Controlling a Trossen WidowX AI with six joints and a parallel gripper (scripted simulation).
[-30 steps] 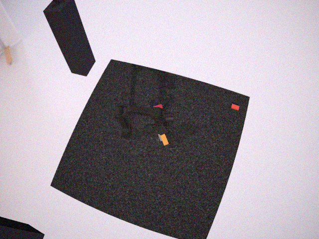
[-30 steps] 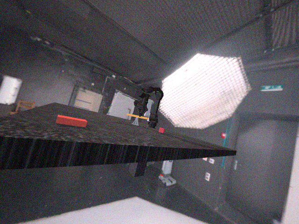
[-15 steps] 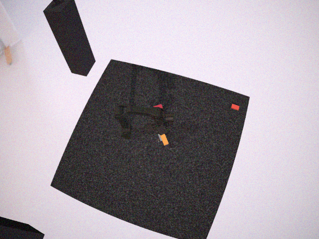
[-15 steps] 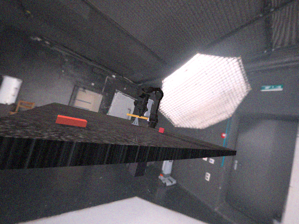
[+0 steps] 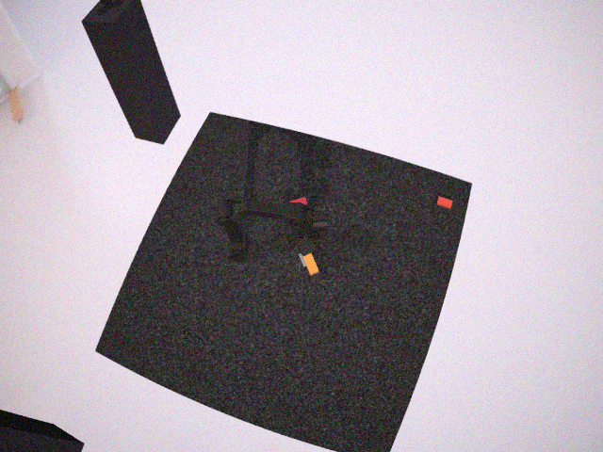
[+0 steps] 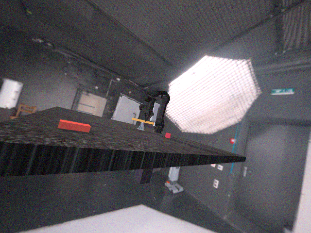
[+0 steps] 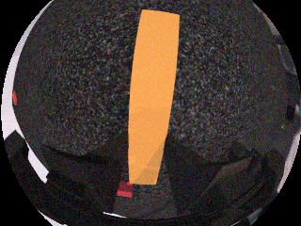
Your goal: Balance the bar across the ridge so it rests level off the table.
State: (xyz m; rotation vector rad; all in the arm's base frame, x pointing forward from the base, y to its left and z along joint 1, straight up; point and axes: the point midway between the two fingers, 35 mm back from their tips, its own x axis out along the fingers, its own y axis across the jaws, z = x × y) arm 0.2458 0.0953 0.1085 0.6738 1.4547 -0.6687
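My gripper tip is now 2 cm short of the orange bar and 2 cm to the left of it. Round my gripper tip: red block 49 cm ahead, 40 cm to the left, 7 cm below.
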